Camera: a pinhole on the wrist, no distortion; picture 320 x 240 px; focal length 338.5 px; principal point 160.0 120.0 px. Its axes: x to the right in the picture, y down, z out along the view. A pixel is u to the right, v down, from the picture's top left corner.
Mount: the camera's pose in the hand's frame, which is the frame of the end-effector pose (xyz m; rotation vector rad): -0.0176 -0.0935 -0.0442 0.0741 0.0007 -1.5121
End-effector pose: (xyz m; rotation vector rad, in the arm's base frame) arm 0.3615 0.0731 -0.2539 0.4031 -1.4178 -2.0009
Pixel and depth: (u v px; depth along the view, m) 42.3 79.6 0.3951
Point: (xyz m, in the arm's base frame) 0.2299 0.3848 -0.1137
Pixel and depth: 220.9 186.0 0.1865
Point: 0.2261 0.1960 -0.3237
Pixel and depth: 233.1 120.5 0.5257
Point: 0.0346 0.4881 -0.2967
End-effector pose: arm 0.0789 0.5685 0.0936 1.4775 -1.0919 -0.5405
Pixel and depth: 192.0 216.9 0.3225
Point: -0.0818 0.3594 -0.0828
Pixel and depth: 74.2 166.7 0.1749
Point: -0.0153 0.4983 0.0085
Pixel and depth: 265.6 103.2 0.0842
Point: 0.0761 0.5574 -0.0380
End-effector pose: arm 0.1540 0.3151 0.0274 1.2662 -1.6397 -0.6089
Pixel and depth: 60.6 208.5 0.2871
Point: -0.0600 0.2335 -0.0816
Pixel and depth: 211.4 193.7 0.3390
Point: -0.0372 0.1753 -0.2128
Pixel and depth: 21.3 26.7 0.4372
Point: -0.2192 0.4295 -0.1593
